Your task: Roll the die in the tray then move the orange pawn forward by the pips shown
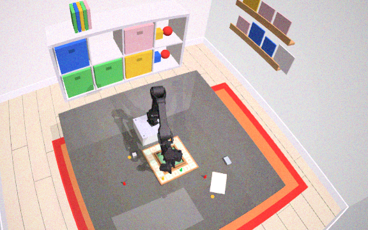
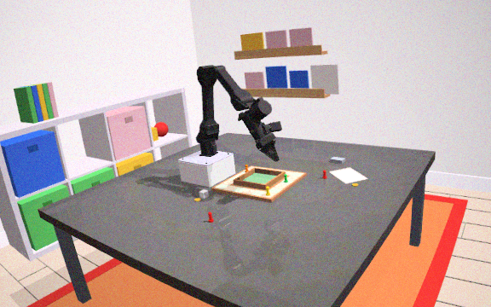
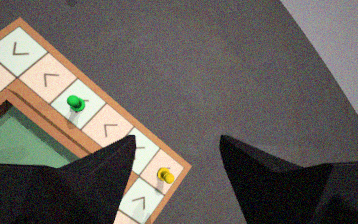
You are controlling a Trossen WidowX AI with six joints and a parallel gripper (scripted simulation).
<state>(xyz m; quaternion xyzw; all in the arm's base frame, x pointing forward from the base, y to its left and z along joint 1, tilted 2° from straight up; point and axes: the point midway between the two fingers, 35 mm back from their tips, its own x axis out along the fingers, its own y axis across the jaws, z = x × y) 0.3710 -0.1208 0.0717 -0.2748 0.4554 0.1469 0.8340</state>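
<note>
Right now the white die is 280 mm behind my gripper tip, 120 mm below it and 110 mm to the right of it. Round my gripper tip: yellow pawn: 100 mm below, 50 mm to the right, 30 mm behind; then green-felt tray: 130 mm below, 120 mm behind, 80 mm to the left; then green pawn: 100 mm below, 90 mm to the left, 10 mm behind.
</note>
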